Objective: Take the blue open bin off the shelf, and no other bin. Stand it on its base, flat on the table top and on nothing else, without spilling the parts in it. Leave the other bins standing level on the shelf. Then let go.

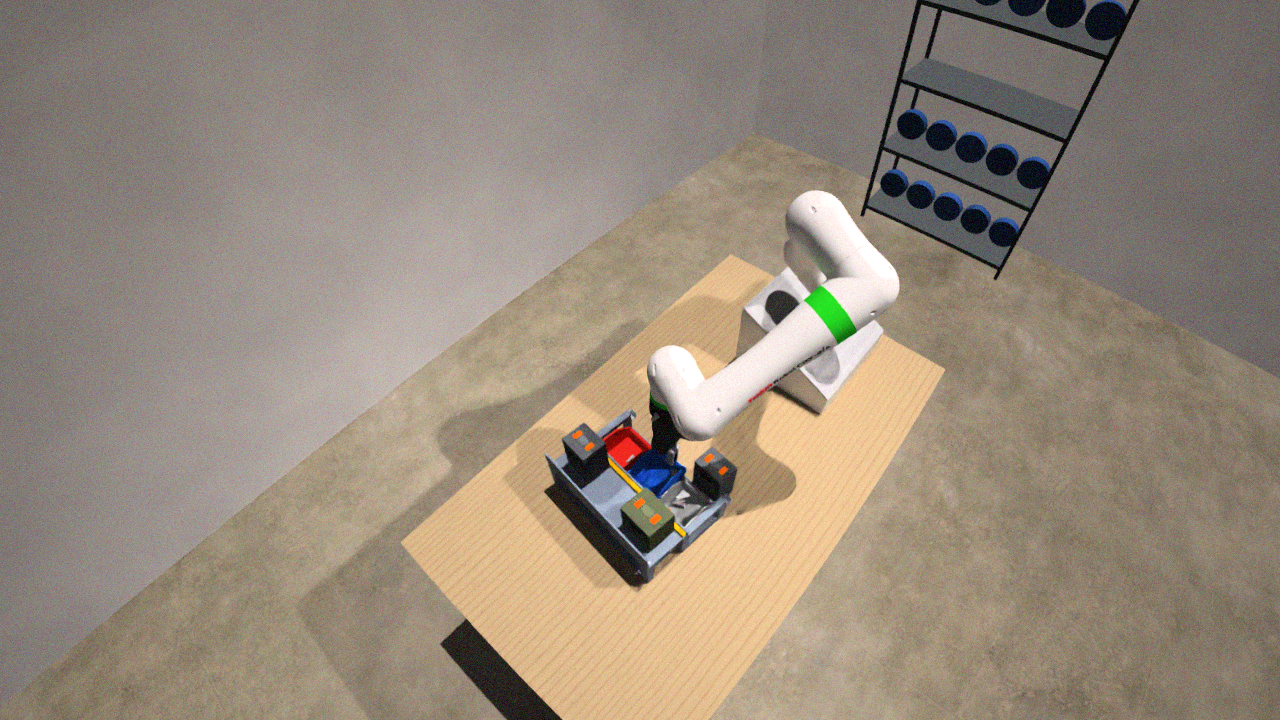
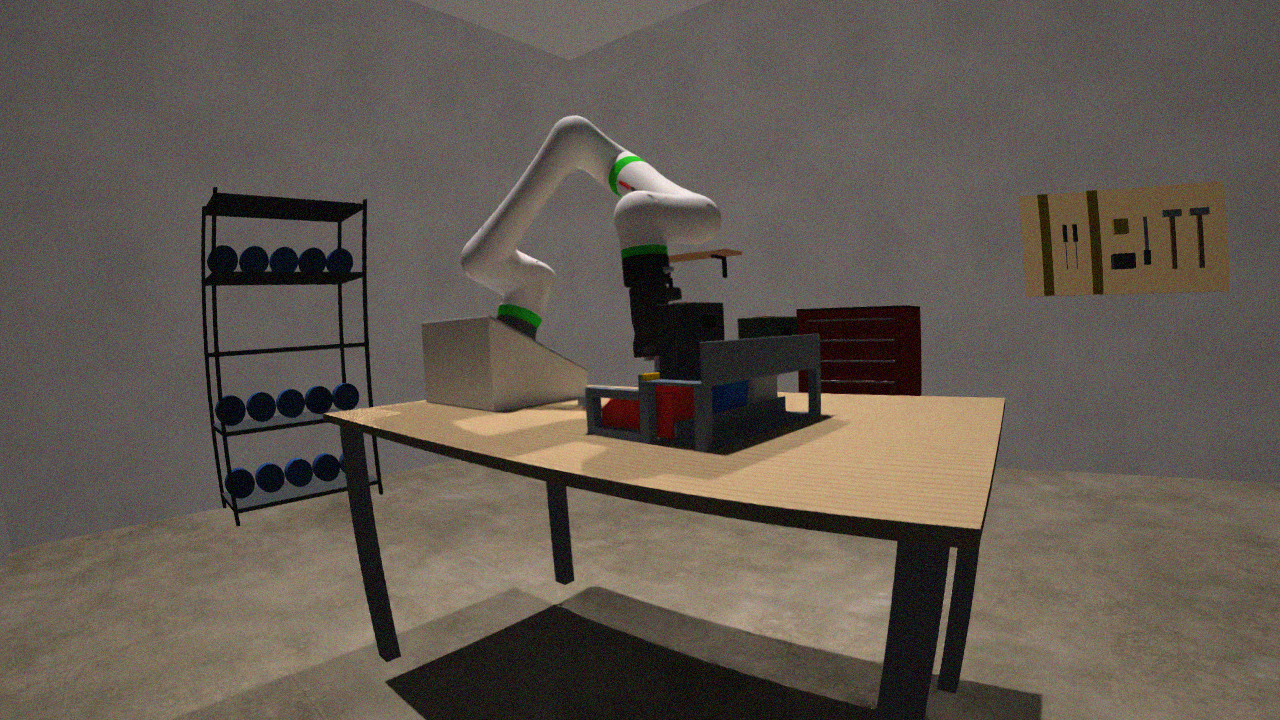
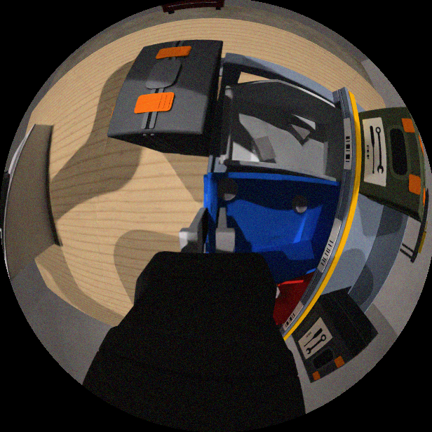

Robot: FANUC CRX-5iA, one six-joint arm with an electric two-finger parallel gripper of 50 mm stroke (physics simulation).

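Frame: origin at the arm's base, x ahead, y left, z up, level; metres.
Seen in the pictures: gripper, fingertip midpoint: [image 1: 671, 460]; arm's base, origin of the base link: [image 2: 510, 343].
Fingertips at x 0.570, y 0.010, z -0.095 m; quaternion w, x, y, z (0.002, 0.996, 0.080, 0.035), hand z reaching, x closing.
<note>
Offsets run from my fingertips to a thing's top centre. "spot": to the spot under its first point. Level surfaces: height alone.
The blue open bin @(dz +0.042, dx +0.081, dy +0.006 m) [image 1: 657, 474] [image 2: 730, 395] [image 3: 270, 215] is among the bins in the blue-grey shelf @(spot: dz +0.038, dx +0.199, dy -0.045 m) [image 1: 601, 488] [image 2: 760, 358], between the grey bin [image 1: 684, 503] [image 3: 295, 161] and the red bin @(dz +0.017, dx +0.086, dy -0.115 m) [image 1: 626, 445] [image 2: 620, 413] [image 3: 295, 297]. Small round parts show inside it. My gripper [image 1: 669, 458] [image 3: 212, 217] points down and is shut on the blue bin's front wall, one finger outside and one inside. The blue rim stands slightly above the grey bin's rim; its base is hidden, so whether it touches the shelf cannot be told. The grey bin holds dark parts.
A dark case @(dz +0.068, dx -0.049, dy +0.109 m) [image 1: 715, 474] [image 3: 170, 95] stands by the shelf's grey-bin end. A green case @(dz +0.133, dx +0.180, dy +0.111 m) [image 1: 648, 519] [image 3: 395, 155] and a black case @(dz +0.158, dx +0.180, dy -0.120 m) [image 1: 586, 454] [image 3: 335, 335] stand behind the yellow strip [image 3: 358, 160]. The robot's pale base [image 2: 460, 367] [image 3: 32, 190] stands on the wooden table @(dz -0.065 m) [image 1: 519, 564].
</note>
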